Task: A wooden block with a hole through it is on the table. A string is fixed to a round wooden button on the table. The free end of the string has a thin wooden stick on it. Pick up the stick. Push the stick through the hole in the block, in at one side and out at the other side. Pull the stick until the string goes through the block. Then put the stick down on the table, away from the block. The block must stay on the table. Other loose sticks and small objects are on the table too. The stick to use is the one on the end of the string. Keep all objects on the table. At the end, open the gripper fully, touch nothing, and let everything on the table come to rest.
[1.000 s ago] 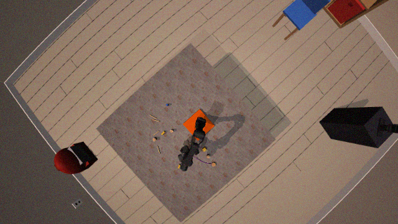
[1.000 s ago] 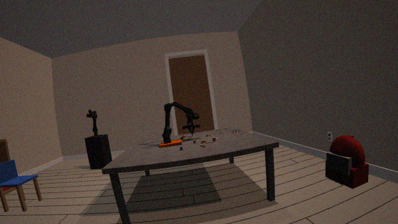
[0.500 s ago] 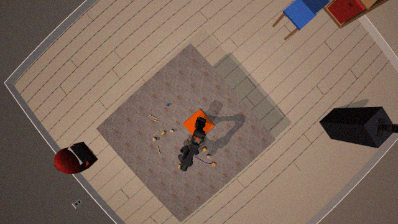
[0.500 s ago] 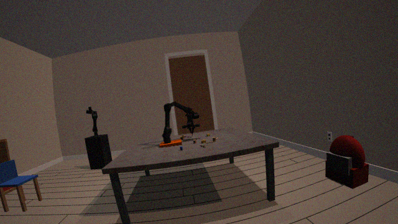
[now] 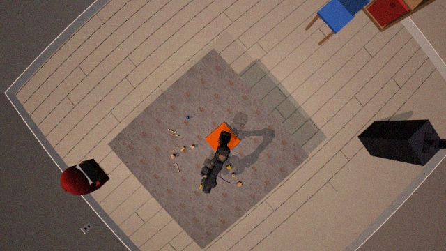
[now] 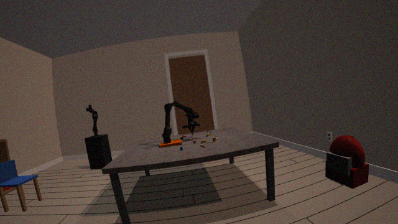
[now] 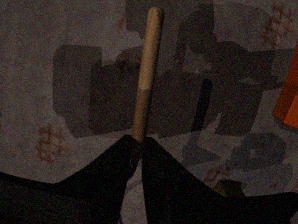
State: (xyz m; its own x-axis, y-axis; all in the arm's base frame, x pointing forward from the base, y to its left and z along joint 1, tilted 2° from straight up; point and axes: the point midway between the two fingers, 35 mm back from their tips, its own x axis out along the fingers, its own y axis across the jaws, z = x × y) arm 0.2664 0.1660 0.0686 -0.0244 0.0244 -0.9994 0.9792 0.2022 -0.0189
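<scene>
Now: the thin wooden stick 10 mm to the right of my gripper tip. From my gripper tip the other things lie so: purple string: right at my gripper tip; then round wooden button: 100 mm behind, 250 mm to the left, 50 mm below; then blue piece: 110 mm behind, 490 mm to the right, 40 mm below.
</scene>
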